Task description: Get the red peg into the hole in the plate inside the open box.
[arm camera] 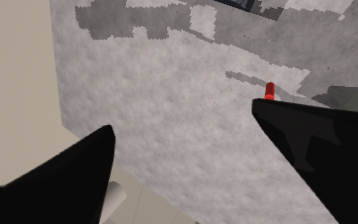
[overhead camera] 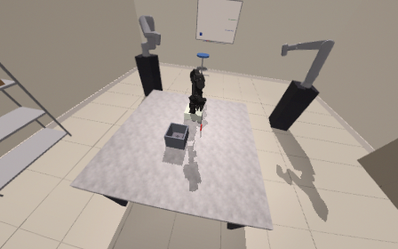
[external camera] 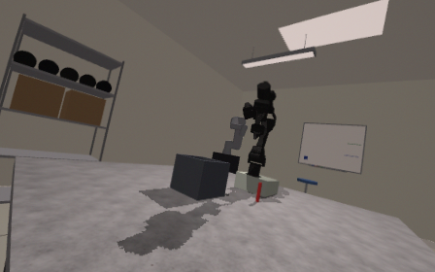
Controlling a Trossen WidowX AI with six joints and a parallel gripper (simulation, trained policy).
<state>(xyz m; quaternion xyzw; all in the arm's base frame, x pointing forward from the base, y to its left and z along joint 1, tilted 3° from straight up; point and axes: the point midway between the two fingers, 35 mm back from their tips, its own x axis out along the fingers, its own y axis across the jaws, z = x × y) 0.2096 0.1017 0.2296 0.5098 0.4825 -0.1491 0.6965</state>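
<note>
My gripper tip is now 7 cm past the red peg, 2 cm to the right of it and 24 cm above it.
</note>
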